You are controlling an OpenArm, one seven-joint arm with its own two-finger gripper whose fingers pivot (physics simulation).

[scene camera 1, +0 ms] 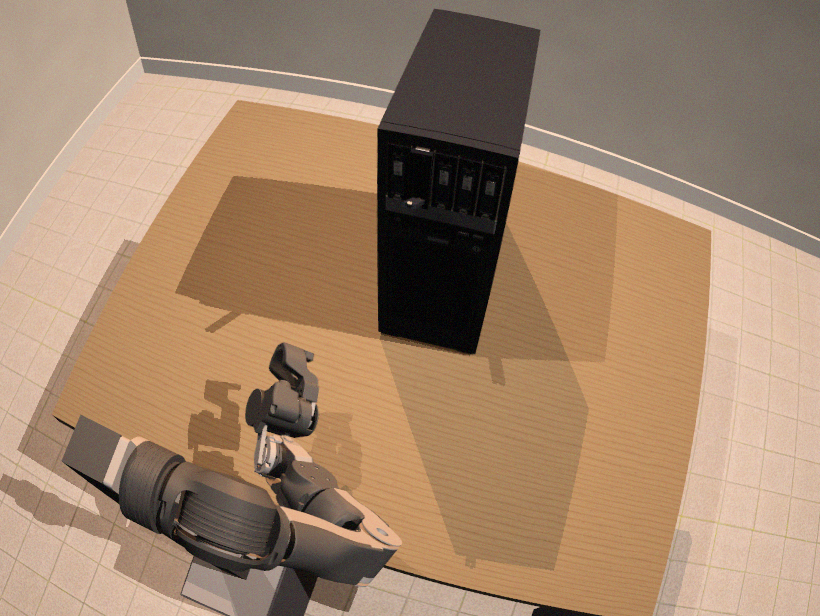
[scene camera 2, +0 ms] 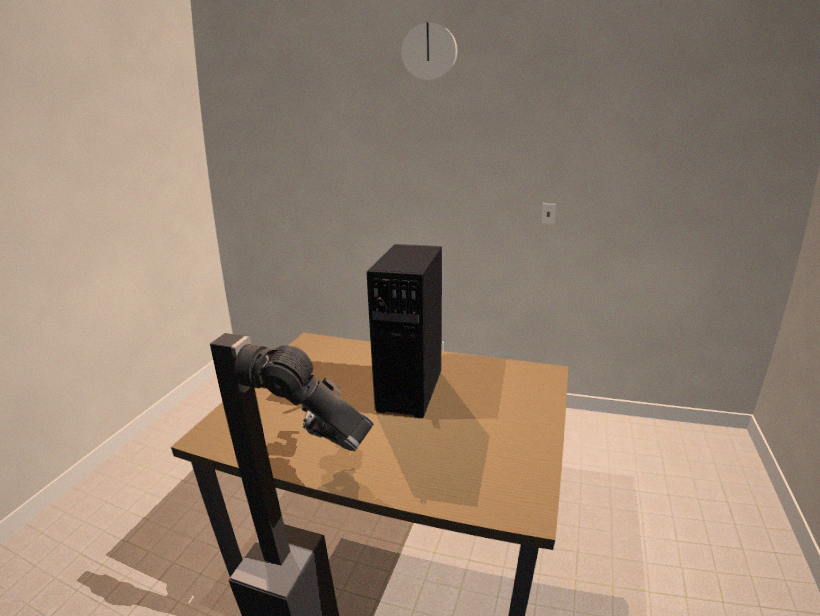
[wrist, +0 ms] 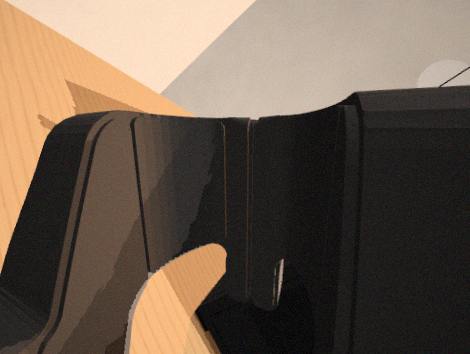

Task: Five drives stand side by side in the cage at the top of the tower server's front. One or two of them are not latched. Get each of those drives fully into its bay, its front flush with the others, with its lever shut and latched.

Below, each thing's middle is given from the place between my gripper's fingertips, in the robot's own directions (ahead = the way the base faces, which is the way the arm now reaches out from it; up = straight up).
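Labels:
Black tower server [scene camera 1: 465,90]: 50 mm above my hand, 330 mm ahead of it, 150 mm to the right of it.

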